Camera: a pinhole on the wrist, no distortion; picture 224 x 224 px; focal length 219.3 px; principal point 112.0 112.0 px. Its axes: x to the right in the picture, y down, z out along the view. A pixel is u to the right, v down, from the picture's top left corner.
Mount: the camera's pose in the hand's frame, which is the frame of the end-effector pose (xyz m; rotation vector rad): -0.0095 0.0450 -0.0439 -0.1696 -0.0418 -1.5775
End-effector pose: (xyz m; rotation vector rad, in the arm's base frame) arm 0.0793 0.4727 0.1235 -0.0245 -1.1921 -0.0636
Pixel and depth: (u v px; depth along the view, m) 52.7 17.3 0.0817
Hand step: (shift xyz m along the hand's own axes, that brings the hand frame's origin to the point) -0.0379 0.0783 0.0367
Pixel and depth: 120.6 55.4 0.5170
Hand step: -0.1004 0.0960 0.4802
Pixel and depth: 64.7 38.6 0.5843
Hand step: -0.1561 0.2509 0.5320
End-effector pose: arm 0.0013 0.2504 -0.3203 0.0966 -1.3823 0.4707
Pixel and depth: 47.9 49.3 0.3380
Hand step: -0.0778 0.1895 0.2844
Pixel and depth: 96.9 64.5 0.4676
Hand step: -0.0721 0.1409 0.4217
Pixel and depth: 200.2 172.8 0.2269
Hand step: 0.0713 -0.0161 0.1874
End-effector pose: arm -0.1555 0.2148 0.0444 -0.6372 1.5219 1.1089
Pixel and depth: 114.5 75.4 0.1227
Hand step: -0.0199 0.0603 0.0791
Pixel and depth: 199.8 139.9 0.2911
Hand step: 0.0506 -0.0322 0.2563
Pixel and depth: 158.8 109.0 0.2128
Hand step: 0.0048 0.0284 0.1726
